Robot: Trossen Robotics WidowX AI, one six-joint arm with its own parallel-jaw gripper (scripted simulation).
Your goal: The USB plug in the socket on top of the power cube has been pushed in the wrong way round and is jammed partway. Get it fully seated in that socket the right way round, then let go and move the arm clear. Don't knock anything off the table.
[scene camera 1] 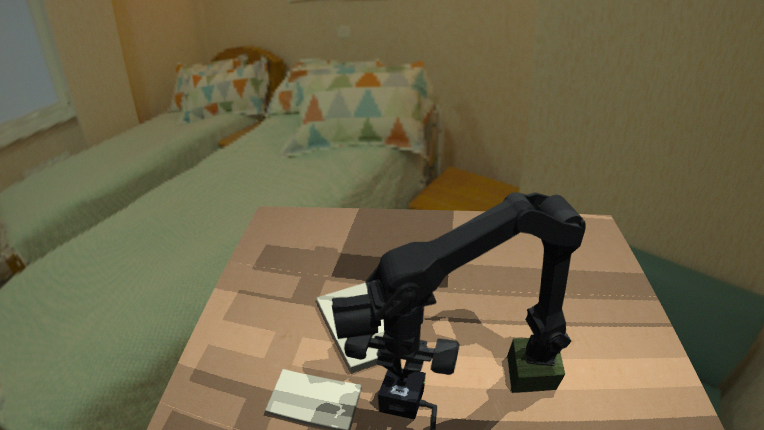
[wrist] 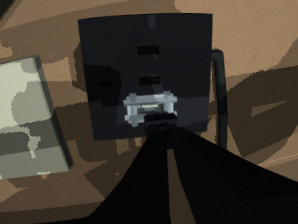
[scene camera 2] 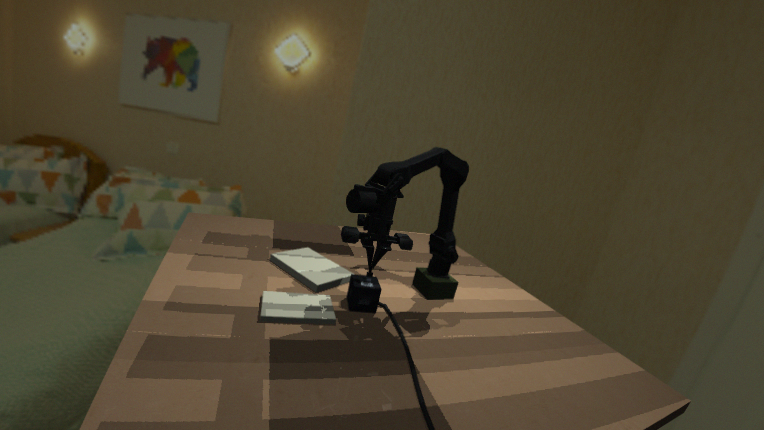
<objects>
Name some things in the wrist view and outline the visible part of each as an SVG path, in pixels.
My gripper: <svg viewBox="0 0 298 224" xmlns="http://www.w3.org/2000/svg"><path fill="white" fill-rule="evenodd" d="M162 129L152 129L145 143L142 144L137 156L134 157L133 163L130 164L128 171L122 176L120 184L108 194L108 197L104 198L104 201L93 210L93 213L84 218L43 222L43 224L172 224L169 210L168 143L166 143ZM173 128L173 135L176 137L176 149L174 149L174 155L176 156L174 156L174 161L176 161L178 177L180 177L181 185L184 186L186 197L188 197L186 200L188 200L190 209L192 209L196 224L298 224L298 181L291 180L290 177L286 179L285 176L278 175L278 173L273 171L267 171L267 169L259 167L259 165L251 164L250 161L241 159L241 157L227 151L226 148L218 147L212 141L206 140L204 137L198 136L184 127Z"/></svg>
A USB plug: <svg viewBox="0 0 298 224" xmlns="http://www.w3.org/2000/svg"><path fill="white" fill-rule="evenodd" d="M146 112L146 115L144 115L146 137L149 136L152 129L162 129L166 143L168 143L168 149L176 149L176 137L173 135L173 128L180 127L180 120L178 120L176 113L168 111Z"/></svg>
</objects>
